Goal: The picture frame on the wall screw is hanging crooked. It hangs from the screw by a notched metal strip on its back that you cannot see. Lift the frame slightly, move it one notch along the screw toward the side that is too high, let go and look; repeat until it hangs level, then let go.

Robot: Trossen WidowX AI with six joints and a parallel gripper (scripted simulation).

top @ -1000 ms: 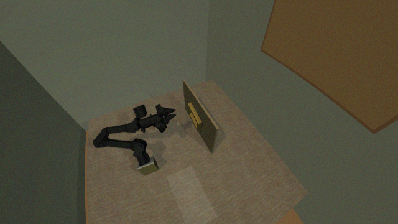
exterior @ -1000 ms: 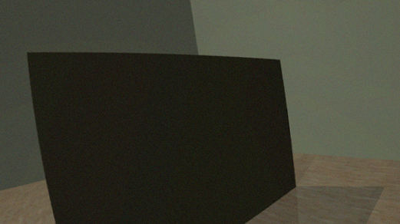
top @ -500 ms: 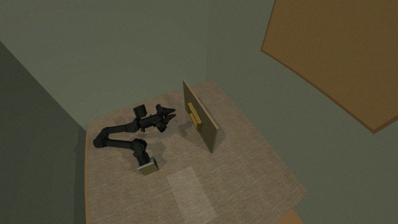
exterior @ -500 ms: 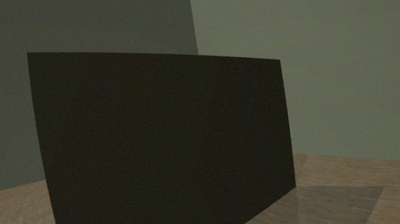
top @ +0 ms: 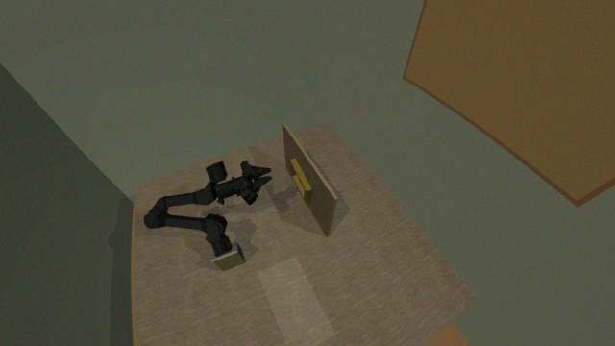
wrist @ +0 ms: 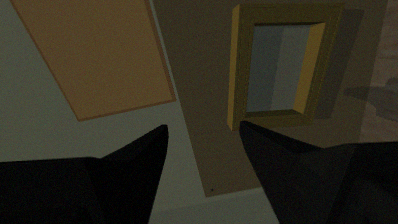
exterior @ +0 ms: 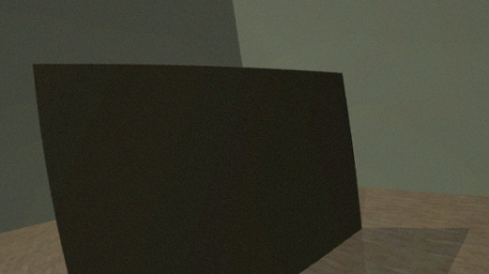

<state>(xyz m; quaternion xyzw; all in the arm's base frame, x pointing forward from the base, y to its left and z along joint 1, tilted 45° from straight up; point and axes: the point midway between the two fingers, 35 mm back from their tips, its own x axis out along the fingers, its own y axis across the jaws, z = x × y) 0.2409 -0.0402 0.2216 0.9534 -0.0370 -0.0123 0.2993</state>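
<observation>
My gripper tip is 130 mm short of the yellow picture frame, 10 mm to the left of it and 110 mm above it. Also, from my gripper tip: wall board 140 mm ahead, 120 mm below.
</observation>
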